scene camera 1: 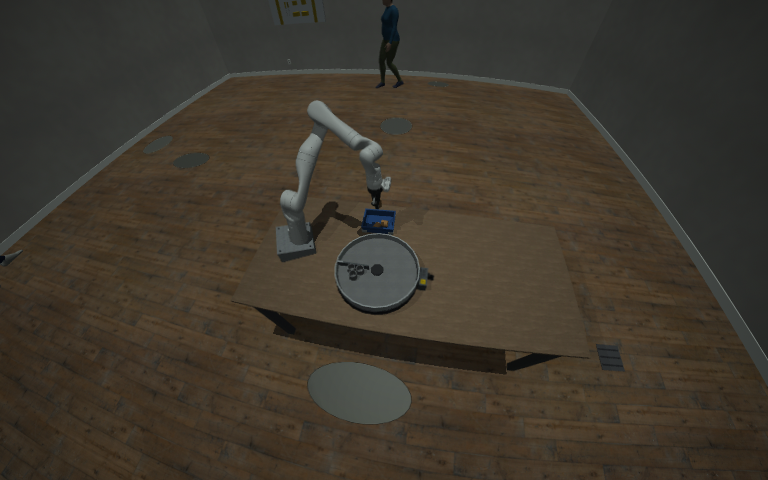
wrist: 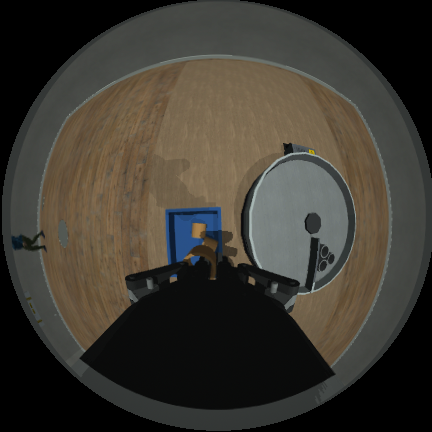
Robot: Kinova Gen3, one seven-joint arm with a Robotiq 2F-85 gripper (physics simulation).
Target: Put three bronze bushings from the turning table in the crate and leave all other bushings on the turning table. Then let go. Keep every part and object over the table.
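Frame: origin at the arm's base, x ahead, y left, z up, level; centimetres.
Seen in the pictures: gripper, fingertip midpoint: [scene camera 1: 377, 207] [wrist: 213, 258]; arm's base at its link origin: [scene camera 1: 299, 238].
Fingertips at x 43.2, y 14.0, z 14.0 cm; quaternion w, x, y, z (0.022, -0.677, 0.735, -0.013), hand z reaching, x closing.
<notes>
Offsets run from my fingertips to a thing's top centre. "spot": to the spot under its first point.
My gripper [scene camera 1: 376, 204] [wrist: 213, 258] is shut on a bronze bushing @[dx +0.0, dy +1.6, dz +3.8 cm] [wrist: 202, 251] and holds it above the blue crate @[dx -0.5, dy +5.8, dz -15.3 cm] [scene camera 1: 370, 214] [wrist: 168, 235]. Two other bronze bushings lie in the crate: one bushing @[dx +2.9, dy +4.6, dz -15.9 cm] [wrist: 199, 230] near its middle, and another bushing @[dx -1.4, dy +1.9, dz -16.0 cm] [wrist: 210, 243] beside it, partly hidden by the held one. In the scene view they are small orange shapes. The grey turning table @[dx +2.7, dy -28.8, dz -14.2 cm] [scene camera 1: 390, 288] [wrist: 285, 200] stands beside the crate. Several grey bushings [scene camera 1: 352, 275] @[dx -9.9, dy -30.3, dz -11.2 cm] [wrist: 323, 265] are on it, grouped near its dark bar.
The dark bar @[spot: dx -12.9, dy -28.2, dz -12.0 cm] [scene camera 1: 346, 263] [wrist: 312, 265] reaches from near the turning table's hub @[dx +2.7, dy -28.8, dz -14.2 cm] [scene camera 1: 377, 270] [wrist: 313, 223] to its rim. A small box with a yellow mark @[spot: dx +26.0, dy -32.3, dz -14.2 cm] [scene camera 1: 423, 279] [wrist: 300, 149] sits at the turning table's outer edge. A person [scene camera 1: 389, 42] [wrist: 25, 242] is far off near the wall.
</notes>
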